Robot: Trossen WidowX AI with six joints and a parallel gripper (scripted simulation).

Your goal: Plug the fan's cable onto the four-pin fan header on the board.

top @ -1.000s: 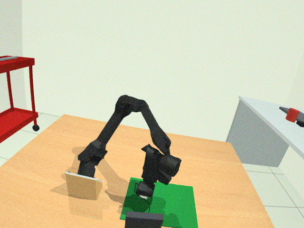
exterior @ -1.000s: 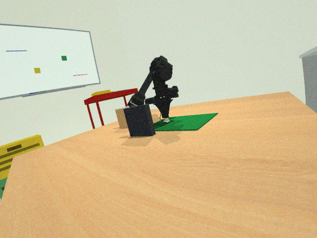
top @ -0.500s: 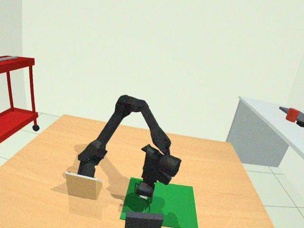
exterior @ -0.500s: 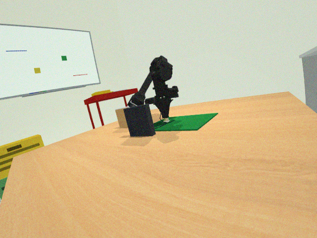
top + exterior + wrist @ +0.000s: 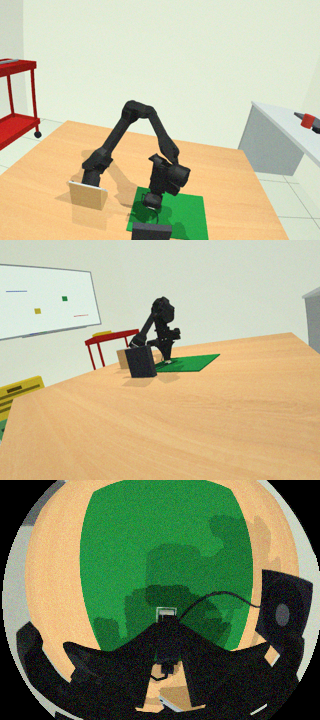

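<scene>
Right now the dark plug is 1 cm behind my gripper tip and 1 cm above it. The rest, counted from my gripper tip: fan 17 cm to the right, 3 cm above, 2 cm behind; green board 7 cm ahead, 4 cm below, 2 cm to the right; white four-pin header 3 cm below, 1 cm behind.
</scene>
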